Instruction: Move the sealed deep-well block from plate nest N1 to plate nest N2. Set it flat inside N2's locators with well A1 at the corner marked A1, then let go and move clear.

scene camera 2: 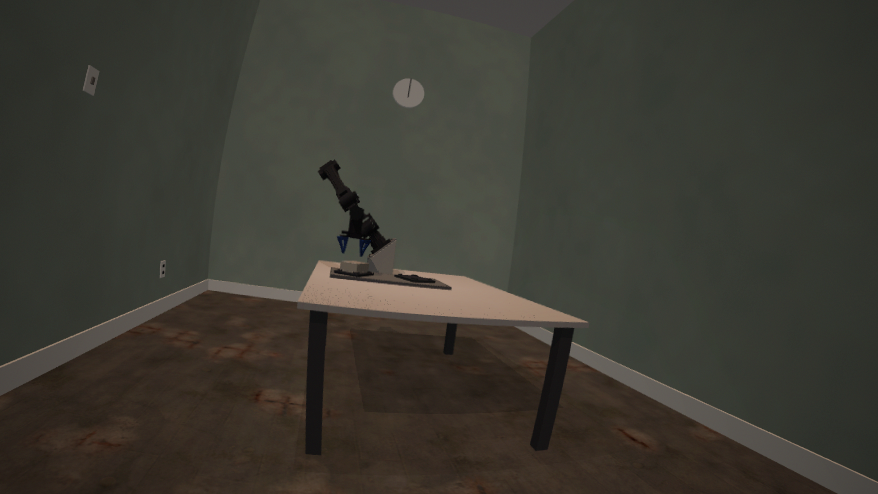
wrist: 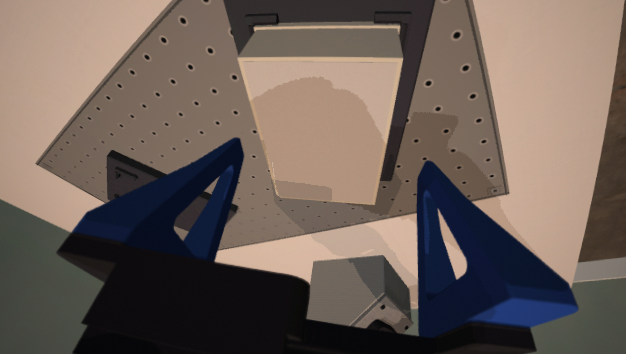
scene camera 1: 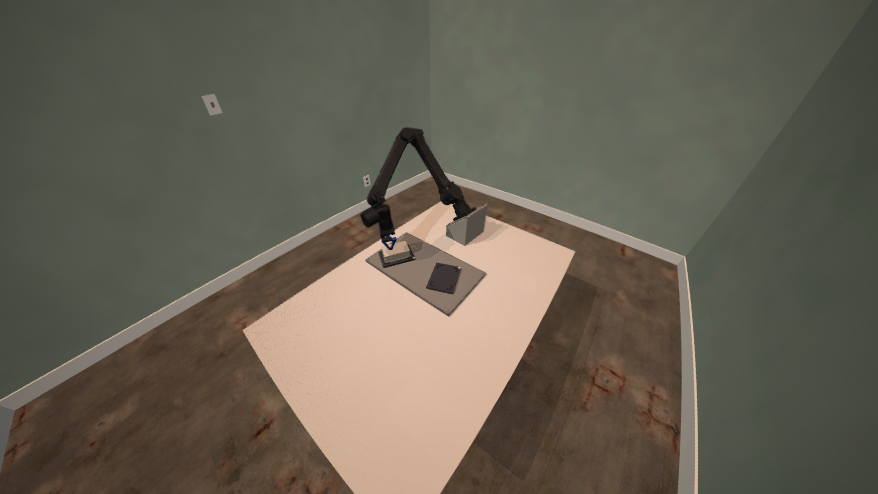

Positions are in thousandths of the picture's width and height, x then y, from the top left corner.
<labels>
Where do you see a dark nest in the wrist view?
661,92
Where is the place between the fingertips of the gripper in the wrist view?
At 526,445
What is the gripper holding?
Nothing.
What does the pale block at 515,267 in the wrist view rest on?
A dark nest.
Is the gripper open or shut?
Open.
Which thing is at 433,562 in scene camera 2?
A grey perforated plate.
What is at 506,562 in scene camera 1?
A dark nest.
</labels>
